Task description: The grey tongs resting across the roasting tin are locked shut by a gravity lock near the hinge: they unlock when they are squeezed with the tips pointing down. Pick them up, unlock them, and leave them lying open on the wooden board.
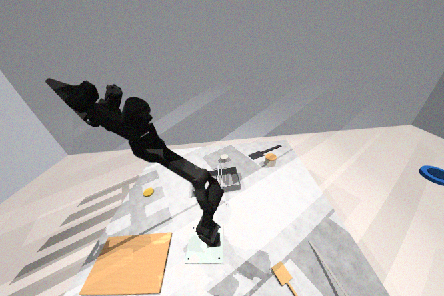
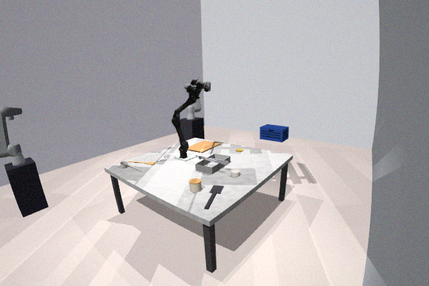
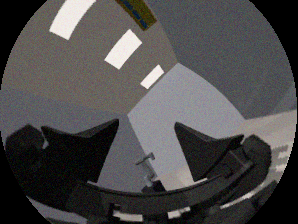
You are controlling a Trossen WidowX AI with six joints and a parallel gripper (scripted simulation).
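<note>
Right now my gripper tip is 70 cm above the grey roasting tin, 31 cm to the left of it and 31 cm short of it. From my gripper tip the other things lie so: wooden board 73 cm below, 12 cm to the left, 12 cm behind; then yellow disc 72 cm below, 30 cm ahead, 18 cm to the left; then white cylinder 72 cm below, 56 cm ahead, 38 cm to the right.
</note>
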